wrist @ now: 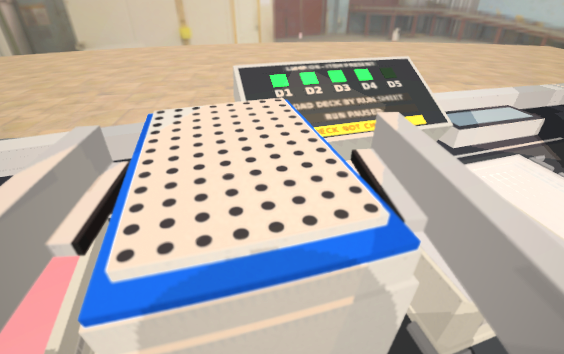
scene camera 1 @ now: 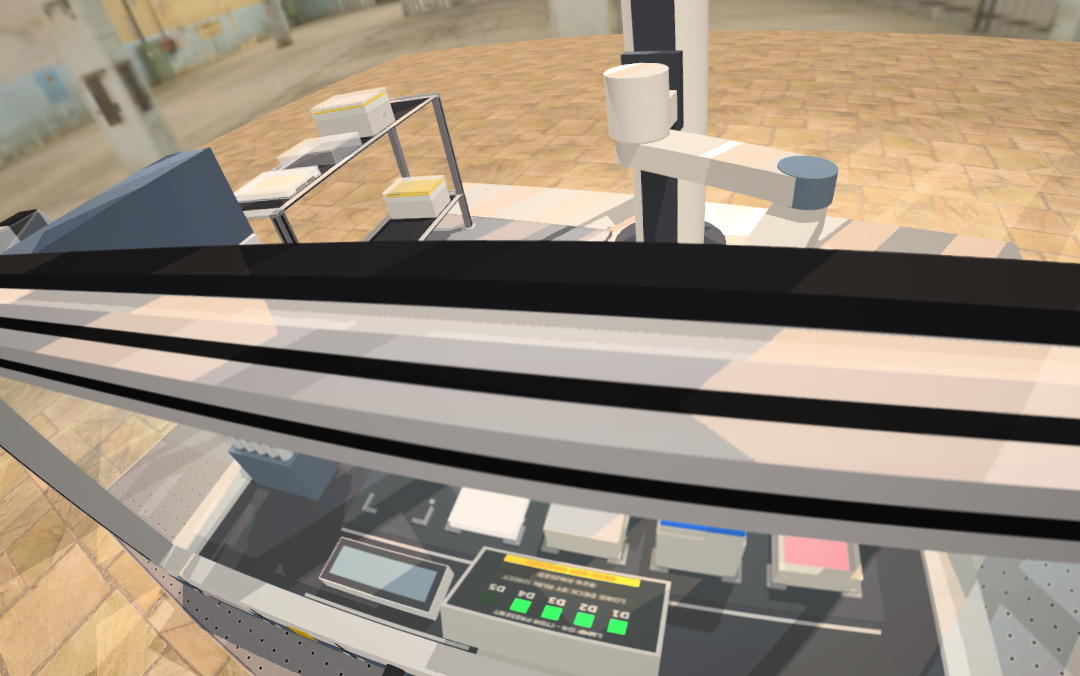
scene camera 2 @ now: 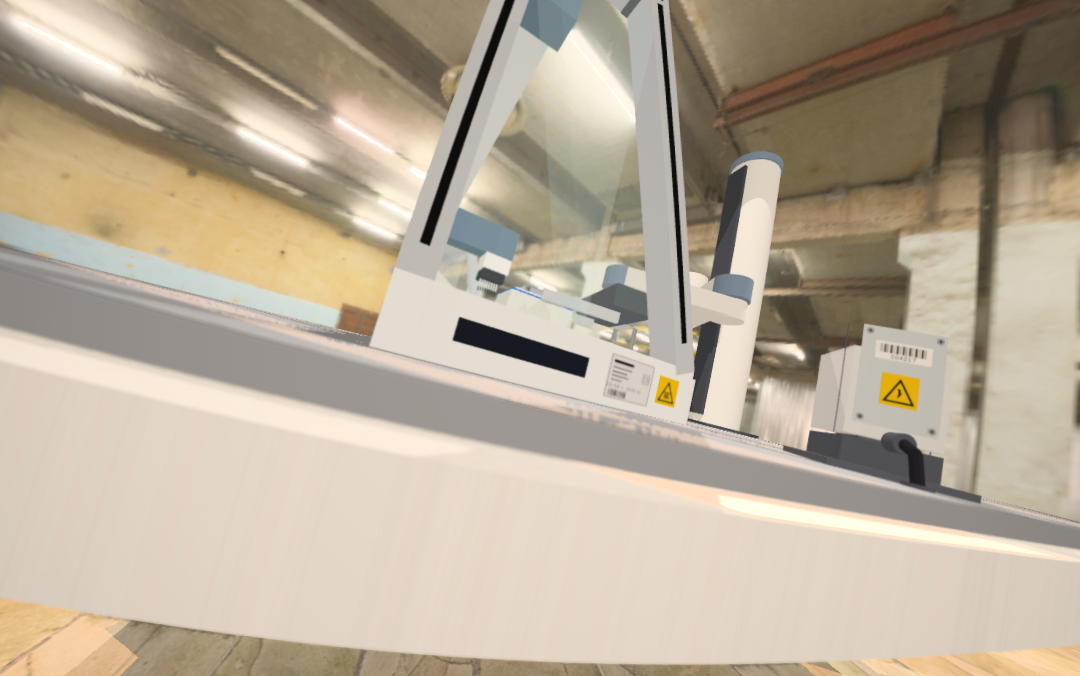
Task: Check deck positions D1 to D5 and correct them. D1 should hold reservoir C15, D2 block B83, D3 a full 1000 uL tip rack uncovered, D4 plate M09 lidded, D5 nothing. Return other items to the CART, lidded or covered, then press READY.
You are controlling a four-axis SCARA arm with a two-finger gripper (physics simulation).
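Places are measured from the arm's base along level axes (x ahead, y left, z up), in metres.
Pixels of known places: gripper, fingertip midpoint: [wrist: 243, 141] [scene camera 2: 534, 299].
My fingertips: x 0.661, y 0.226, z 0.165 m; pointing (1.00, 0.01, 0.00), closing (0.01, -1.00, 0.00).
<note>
Behind a point stands the place of what it marks.
My gripper [wrist: 243, 141] @[x 0.661, y 0.226, z 0.165 m] is shut on a blue-rimmed tip rack [scene camera 1: 701, 548] [wrist: 250, 250] at D2, with a finger along each long side. The rack's white top shows rows of dark holes and no cover. A reservoir with pink contents [scene camera 1: 815, 552] @[x 0.659, y 0.360, z 0.071 m] [wrist: 42, 300] @[x 0.655, y 0.344, z 0.078 m] is at D1. A pale box [scene camera 1: 585, 531] [wrist: 440, 295] is at D3, and a white plate [scene camera 1: 487, 514] [wrist: 525, 192] is at D4. D5 shows bare corner brackets. The status panel [scene camera 1: 557, 629] [wrist: 420, 97] @[x 0.827, y 0.054, z 0.128 m] shows green lamps D1 to D4 and a dark D5. The labels C15, B83 and M09 are not readable.
The cart [scene camera 1: 452, 159] @[x 0.037, y -0.521, z 0.206 m] holds a yellow-banded box [scene camera 1: 354, 115] @[x 0.293, y -0.512, z 0.407 m], a clear-topped item [scene camera 1: 318, 149] @[x 0.410, y -0.495, z 0.388 m] and a white plate [scene camera 1: 277, 184] @[x 0.528, y -0.469, z 0.379 m] above, and a yellow-topped rack [scene camera 1: 416, 199] @[x 0.169, y -0.547, z 0.162 m] below. A blue holder [scene camera 1: 298, 474] stands beside D5. The enclosure frame [scene camera 2: 669, 199] @[x 0.593, y 0.517, z 0.253 m] surrounds the deck.
</note>
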